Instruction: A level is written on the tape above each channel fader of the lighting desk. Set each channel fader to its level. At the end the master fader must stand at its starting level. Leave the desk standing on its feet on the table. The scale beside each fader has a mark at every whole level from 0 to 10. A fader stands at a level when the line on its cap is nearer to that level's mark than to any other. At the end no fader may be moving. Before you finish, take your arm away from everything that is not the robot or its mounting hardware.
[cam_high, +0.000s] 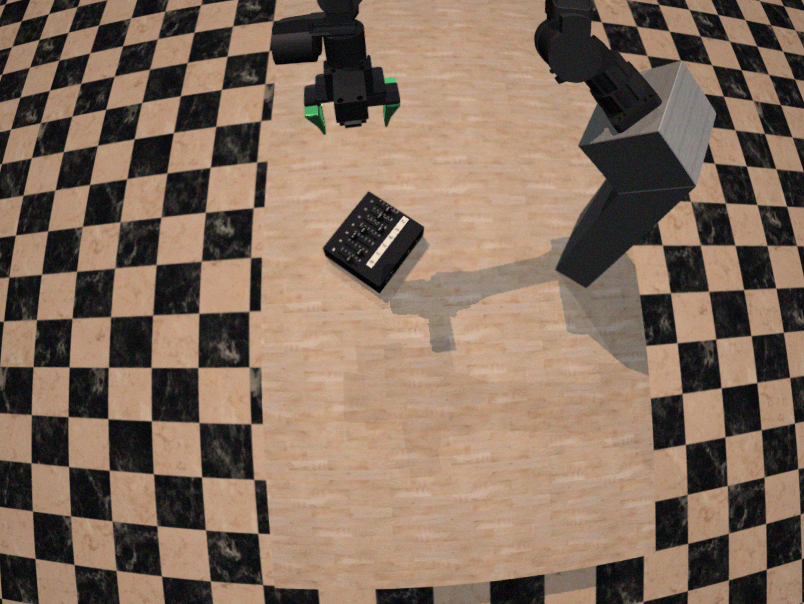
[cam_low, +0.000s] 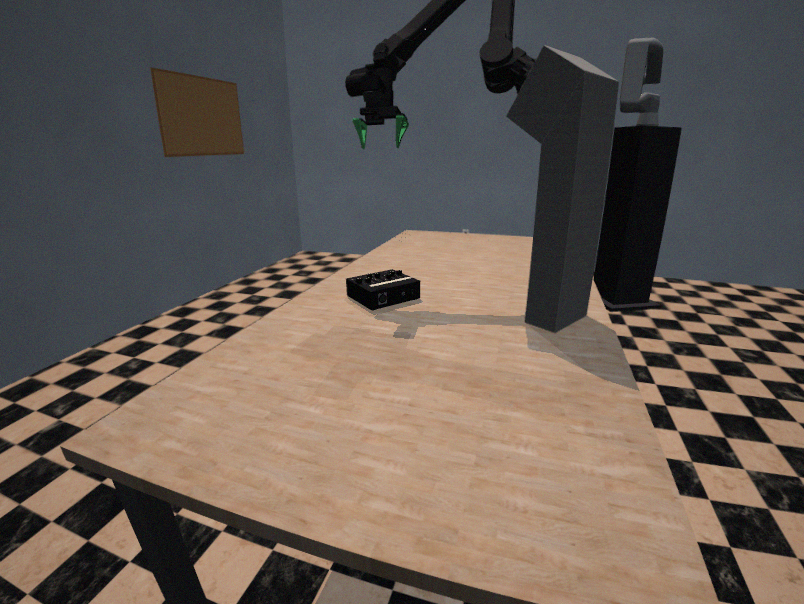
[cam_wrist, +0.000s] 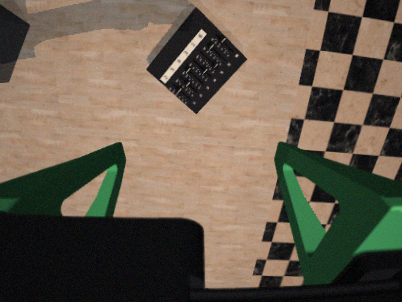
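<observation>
Right now my hand is 20 mm past the channel 2 fader cap, 30 mm to the right of it and 350 mm above it. From my hand the other things lie so: channel 3 fader cap: 10 mm behind, 50 mm to the left, 350 mm below; then channel 4 fader cap: 20 mm ahead, 40 mm to the left, 350 mm below; then channel 5 fader cap: 40 mm ahead, 40 mm to the left, 350 mm below.
</observation>
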